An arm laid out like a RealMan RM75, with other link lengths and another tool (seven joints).
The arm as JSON. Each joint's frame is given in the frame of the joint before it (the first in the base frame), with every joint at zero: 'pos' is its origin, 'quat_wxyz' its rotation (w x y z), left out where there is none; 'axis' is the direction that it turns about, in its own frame. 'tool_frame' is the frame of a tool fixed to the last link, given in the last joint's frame.
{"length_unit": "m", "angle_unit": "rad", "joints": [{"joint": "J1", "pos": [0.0, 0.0, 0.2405], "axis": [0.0, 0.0, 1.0]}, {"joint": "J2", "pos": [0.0, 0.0, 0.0], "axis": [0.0, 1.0, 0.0]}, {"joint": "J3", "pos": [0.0, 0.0, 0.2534], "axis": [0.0, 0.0, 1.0]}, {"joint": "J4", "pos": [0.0, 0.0, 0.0], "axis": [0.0, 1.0, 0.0]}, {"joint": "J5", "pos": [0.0, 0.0, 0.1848], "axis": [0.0, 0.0, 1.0]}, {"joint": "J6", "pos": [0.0, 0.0, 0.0], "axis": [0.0, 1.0, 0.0]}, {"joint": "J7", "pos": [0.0, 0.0, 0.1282], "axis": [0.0, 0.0, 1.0]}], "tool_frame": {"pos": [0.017, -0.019, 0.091], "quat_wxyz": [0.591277, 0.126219, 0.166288, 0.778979]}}
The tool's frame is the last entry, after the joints.
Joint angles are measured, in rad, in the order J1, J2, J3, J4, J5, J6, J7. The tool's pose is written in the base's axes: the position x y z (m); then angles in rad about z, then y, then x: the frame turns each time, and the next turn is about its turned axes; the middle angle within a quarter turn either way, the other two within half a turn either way. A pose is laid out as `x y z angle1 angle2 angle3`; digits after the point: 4 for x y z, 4 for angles.
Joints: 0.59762 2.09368 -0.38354 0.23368 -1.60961 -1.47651 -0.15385
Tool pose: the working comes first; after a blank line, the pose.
Where each joint sits with the arm in this pose, in the base's axes (m; each line is computed from the numbers above, not from the rounded line before):
J1: 0.0000 0.0000 0.2405
J2: 0.0000 0.0000 0.2405
J3: 0.1815 0.1235 0.1140
J4: 0.1815 0.1235 0.1140
J5: 0.3029 0.1868 -0.0102
J6: 0.3029 0.1868 -0.0102
J7: 0.2229 0.2720 -0.0630
the tool: 0.1827 0.3511 -0.0953

0.1827 0.3511 -0.0953 -2.0664 0.6104 2.5175
